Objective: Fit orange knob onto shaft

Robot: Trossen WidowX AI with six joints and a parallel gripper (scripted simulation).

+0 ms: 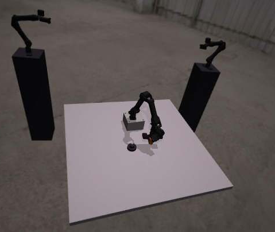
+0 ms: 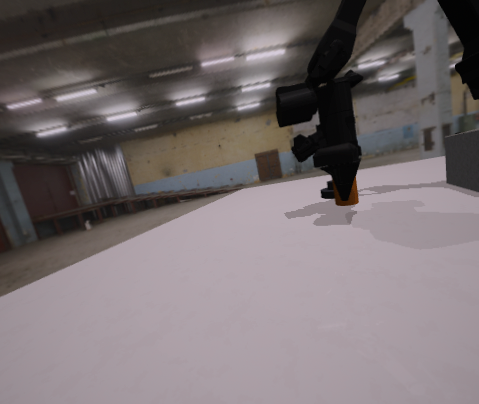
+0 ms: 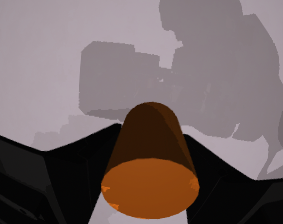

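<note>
The orange knob is 30 mm above my gripper tip. From my gripper tip the other things lie so: silver shaft: 190 mm to the right, 40 mm ahead.
</note>
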